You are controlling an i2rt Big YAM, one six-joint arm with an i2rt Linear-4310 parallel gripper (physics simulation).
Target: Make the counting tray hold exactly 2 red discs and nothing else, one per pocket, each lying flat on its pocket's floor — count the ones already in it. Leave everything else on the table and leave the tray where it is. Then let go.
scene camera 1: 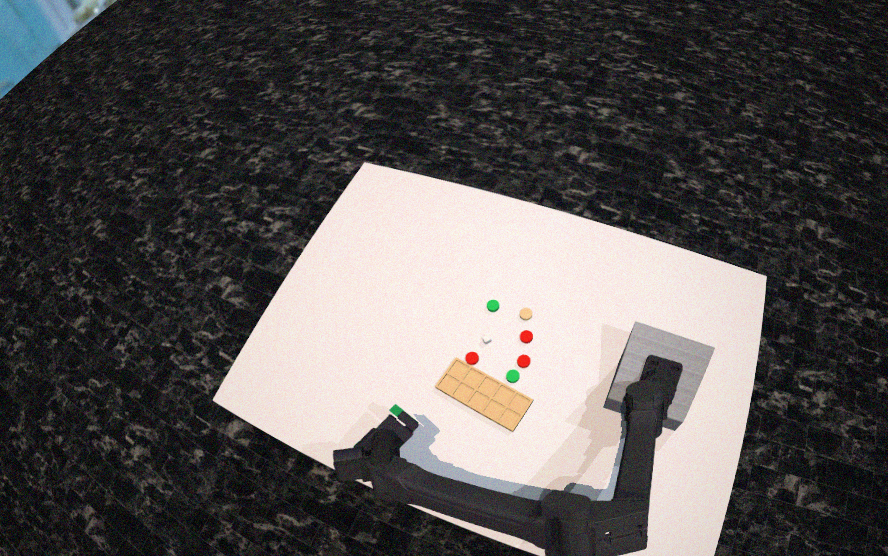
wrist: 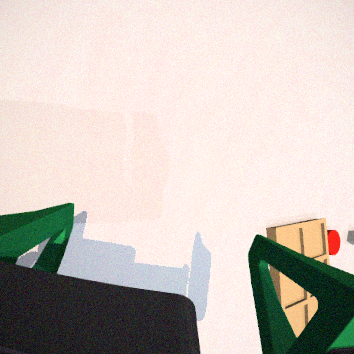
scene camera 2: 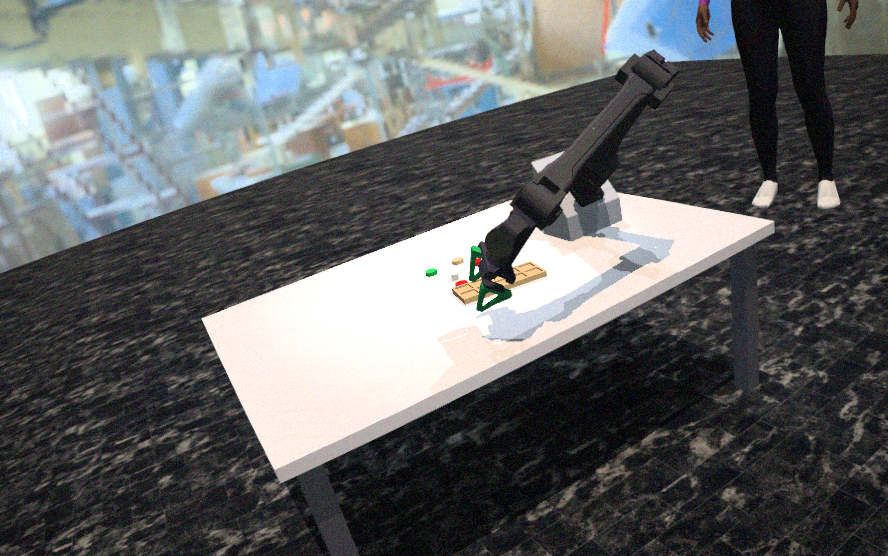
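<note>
The tan counting tray (scene camera 1: 474, 407) (scene camera 2: 532, 278) (wrist: 272, 235) lies flat, and its pockets look empty in scene camera 1. One red disc (scene camera 1: 471, 358) (scene camera 2: 461, 283) (wrist: 333, 242) lies flat on the table beside the tray's far left corner. A second red disc (scene camera 1: 523, 360) and a third red disc (scene camera 1: 526, 336) lie beyond the tray's right half. My gripper (scene camera 1: 397, 416) (scene camera 2: 477, 293) (wrist: 165, 230) is open with nothing between its fingers. It is above the table, left of the tray in scene camera 1. Part of the tray is hidden behind a finger in the wrist view.
A green disc (scene camera 1: 512, 375) lies close to the tray's far edge. Another green disc (scene camera 1: 492, 305) (scene camera 2: 430, 272), a tan disc (scene camera 1: 525, 314) (scene camera 2: 457, 260) and a small pale piece (scene camera 1: 486, 339) (scene camera 2: 454, 277) (wrist: 351, 237) lie farther out. The grey arm base (scene camera 1: 691, 356) stands at the right.
</note>
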